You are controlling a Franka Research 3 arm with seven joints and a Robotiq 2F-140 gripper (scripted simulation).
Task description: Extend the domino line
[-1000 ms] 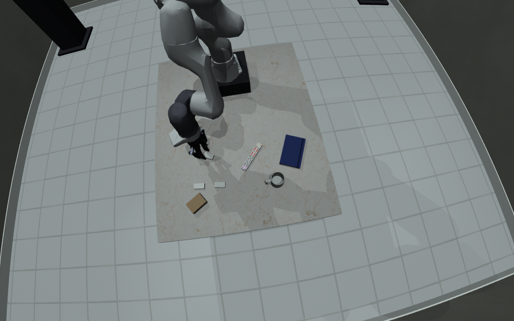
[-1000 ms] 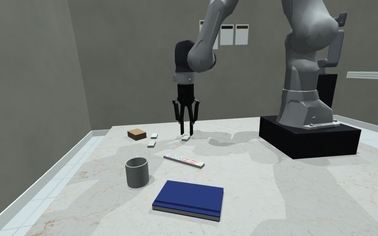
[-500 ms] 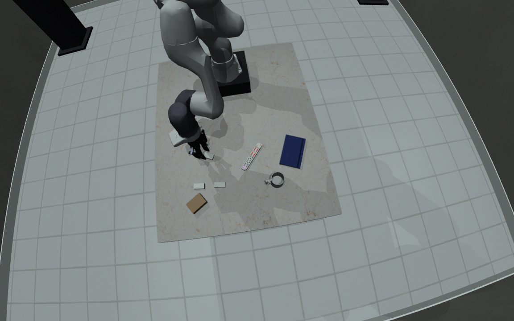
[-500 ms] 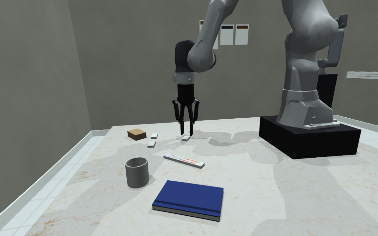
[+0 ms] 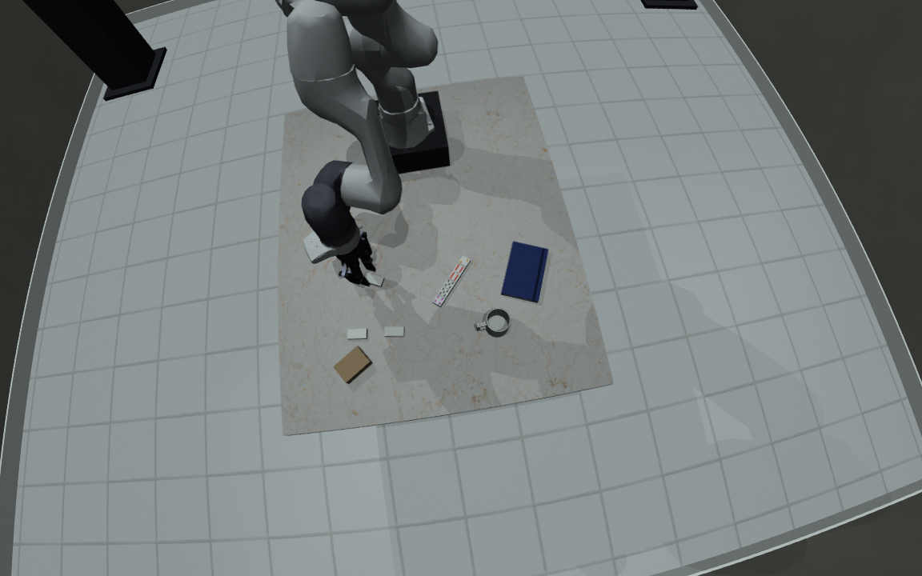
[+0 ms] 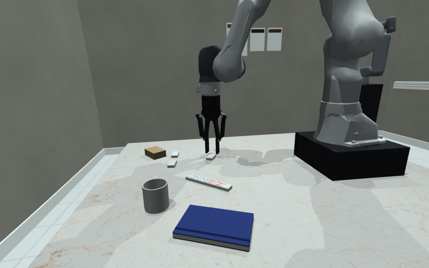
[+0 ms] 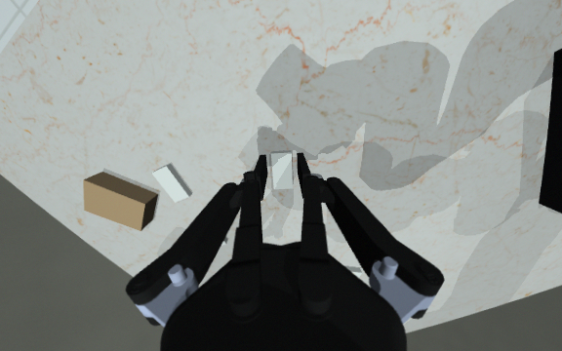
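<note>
My gripper is now 1 cm short of the white domino, 1 cm to the right of it and 5 cm above it. From my hand the other things lie so: grey mug (19 cm ahead, 35 cm to the left, 2 cm below); then blue book (4 cm ahead, 45 cm to the left, 4 cm below); then brown block (25 cm ahead, 6 cm to the right, 4 cm below).
</note>
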